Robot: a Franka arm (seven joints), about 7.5 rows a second.
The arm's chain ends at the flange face. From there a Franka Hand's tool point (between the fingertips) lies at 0.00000 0.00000 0.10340 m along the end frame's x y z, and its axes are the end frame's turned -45 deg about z.
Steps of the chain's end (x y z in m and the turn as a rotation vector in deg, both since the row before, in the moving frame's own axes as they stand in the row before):
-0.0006 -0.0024 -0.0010 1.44 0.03 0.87
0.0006 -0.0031 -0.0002 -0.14 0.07 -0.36
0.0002 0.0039 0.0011 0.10 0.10 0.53
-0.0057 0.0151 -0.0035 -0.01 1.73 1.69
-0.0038 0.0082 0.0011 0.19 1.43 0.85
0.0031 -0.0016 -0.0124 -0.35 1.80 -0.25
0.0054 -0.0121 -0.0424 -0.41 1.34 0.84
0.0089 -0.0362 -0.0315 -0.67 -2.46 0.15
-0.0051 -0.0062 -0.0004 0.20 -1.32 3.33
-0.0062 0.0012 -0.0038 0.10 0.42 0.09
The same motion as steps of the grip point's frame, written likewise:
0.0032 -0.0039 -0.0010 1.00 1.04 0.87
0.0025 -0.0015 -0.0002 -0.15 -0.05 -0.36
-0.0024 0.0029 0.0011 0.00 0.14 0.53
-0.0125 0.0089 -0.0035 -1.23 1.22 1.69
-0.0064 0.0047 0.0011 -0.88 1.15 0.85
0.0052 0.0038 -0.0125 -1.52 1.03 -0.25
0.0135 -0.0025 -0.0424 -1.24 0.66 0.84
0.0279 -0.0216 -0.0316 1.27 -2.21 0.15
-0.0006 -0.0100 -0.0004 1.07 -0.79 3.33
-0.0046 -0.0031 -0.0038 -0.23 0.37 0.09

